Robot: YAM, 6 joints.
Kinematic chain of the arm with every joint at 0, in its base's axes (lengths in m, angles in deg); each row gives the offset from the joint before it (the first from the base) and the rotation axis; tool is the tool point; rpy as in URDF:
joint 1: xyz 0 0 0.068 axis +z
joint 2: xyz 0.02 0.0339 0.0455 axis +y
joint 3: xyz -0.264 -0.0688 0 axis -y
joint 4: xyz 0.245 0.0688 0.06 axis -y
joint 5: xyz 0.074 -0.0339 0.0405 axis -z
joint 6: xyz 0.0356 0 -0.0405 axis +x
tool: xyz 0 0 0 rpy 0 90 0
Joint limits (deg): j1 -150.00..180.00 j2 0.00..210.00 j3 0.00..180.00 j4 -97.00..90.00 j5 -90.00..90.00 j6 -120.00..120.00
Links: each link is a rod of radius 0.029 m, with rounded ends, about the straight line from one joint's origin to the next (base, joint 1, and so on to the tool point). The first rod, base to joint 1, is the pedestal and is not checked.
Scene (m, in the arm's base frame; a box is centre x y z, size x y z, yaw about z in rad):
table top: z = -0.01
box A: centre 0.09 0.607 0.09 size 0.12 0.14 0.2 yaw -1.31
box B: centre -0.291 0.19 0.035 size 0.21 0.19 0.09 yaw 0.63
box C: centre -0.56 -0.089 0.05 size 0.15 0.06 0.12 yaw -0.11
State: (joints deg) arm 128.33 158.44 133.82 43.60 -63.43 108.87
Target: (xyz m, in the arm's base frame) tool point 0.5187 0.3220 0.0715
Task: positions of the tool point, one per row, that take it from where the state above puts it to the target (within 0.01 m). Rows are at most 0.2 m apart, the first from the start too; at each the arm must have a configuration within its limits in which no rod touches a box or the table.
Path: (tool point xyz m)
1: -0.2930 0.5076 0.2792
2: -0.1785 0.5276 0.3619
3: -0.0672 0.5087 0.4372
4: 0.0277 0.4558 0.5023
5: 0.1591 0.5058 0.4127
6: 0.3017 0.4985 0.3072
7: 0.4295 0.4335 0.1913
8: 0.5187 0.3220 0.0716

